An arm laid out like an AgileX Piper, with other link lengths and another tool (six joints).
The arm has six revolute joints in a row. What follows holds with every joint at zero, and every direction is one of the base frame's.
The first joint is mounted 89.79 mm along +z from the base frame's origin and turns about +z.
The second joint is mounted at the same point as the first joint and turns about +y.
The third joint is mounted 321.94 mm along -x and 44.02 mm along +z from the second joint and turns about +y.
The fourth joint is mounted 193.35 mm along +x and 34.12 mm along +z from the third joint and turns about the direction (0.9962, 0, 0.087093).
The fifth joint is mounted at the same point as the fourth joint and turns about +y.
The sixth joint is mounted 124.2 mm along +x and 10.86 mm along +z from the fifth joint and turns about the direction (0.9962, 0, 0.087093).
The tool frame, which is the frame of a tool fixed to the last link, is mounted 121.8 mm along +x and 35 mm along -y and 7.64 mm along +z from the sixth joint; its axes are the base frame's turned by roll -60.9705, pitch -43.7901 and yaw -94.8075 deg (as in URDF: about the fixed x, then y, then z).
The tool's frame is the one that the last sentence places.
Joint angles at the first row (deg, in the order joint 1, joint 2, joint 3, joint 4, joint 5, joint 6):
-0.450, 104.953, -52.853, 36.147, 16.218, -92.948
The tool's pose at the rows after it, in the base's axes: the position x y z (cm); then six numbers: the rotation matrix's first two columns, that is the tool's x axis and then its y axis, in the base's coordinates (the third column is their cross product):
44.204, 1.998, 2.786, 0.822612, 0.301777, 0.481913, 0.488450, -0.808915, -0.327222
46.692, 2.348, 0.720, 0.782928, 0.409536, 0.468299, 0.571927, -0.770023, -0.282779
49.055, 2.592, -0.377, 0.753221, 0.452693, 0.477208, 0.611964, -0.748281, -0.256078
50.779, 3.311, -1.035, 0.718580, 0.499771, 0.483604, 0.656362, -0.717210, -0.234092
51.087, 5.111, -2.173, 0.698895, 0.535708, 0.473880, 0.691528, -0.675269, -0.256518
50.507, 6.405, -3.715, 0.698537, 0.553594, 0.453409, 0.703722, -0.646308, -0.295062
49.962, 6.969, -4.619, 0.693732, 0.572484, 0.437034, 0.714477, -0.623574, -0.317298
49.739, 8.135, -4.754, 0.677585, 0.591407, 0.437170, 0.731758, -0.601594, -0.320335
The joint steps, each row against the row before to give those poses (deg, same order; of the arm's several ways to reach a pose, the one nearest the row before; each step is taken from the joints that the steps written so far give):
0.000, 7.309, -4.639, 0.928, -0.164, -7.253
0.001, 5.916, -5.093, 0.216, -0.050, -6.939
-0.001, 4.262, -4.834, 1.173, -0.016, -3.970
0.381, 3.004, -4.079, 0.379, 0.755, -3.124
1.164, 2.315, -2.495, 0.605, 2.312, -1.906
0.768, 1.887, -0.678, 0.887, 1.836, -1.331
0.136, 0.982, -0.237, 0.076, 1.427, -1.179
1.151, 0.190, 0.001, 0.649, 0.232, -1.037

